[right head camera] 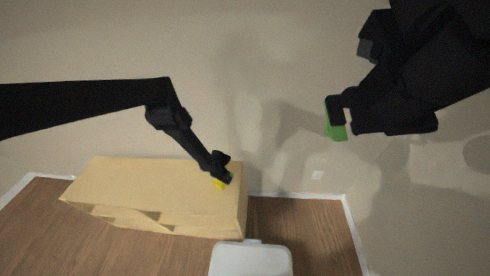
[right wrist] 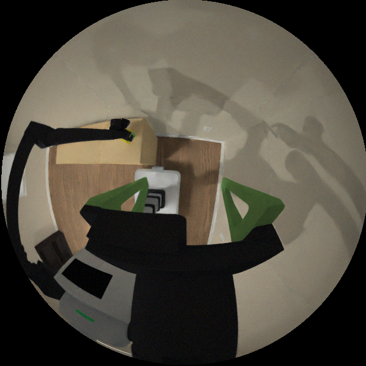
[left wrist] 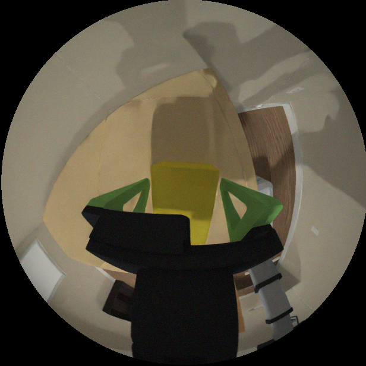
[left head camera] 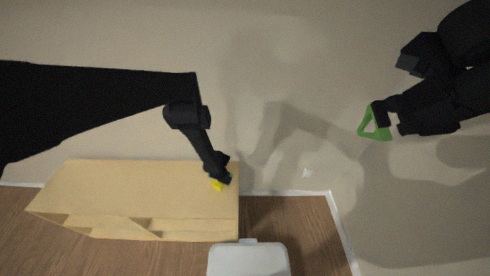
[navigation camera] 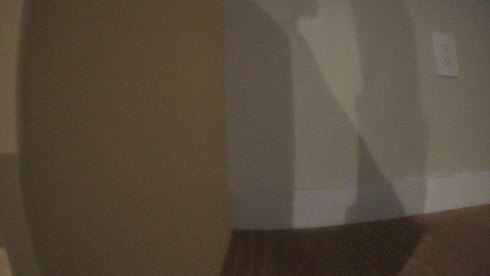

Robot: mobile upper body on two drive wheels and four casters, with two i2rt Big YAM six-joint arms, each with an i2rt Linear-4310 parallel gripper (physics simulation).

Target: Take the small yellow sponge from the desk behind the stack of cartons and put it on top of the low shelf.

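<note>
The yellow sponge is on top of the low wooden shelf, near the end at the right of the head views. My left gripper is open; its green fingers stand apart on both sides of the sponge, with a narrow gap at each side. Whether the sponge's underside rests flat is hidden. My right gripper is open and empty, high up and away from the shelf. The desk and the stack of cartons do not show in the head views.
The white-topped robot base is close in front of the shelf's end. A wall with an outlet stands behind. The shelf's side panel fills the left of the navigation view. A dark box is at the lower left.
</note>
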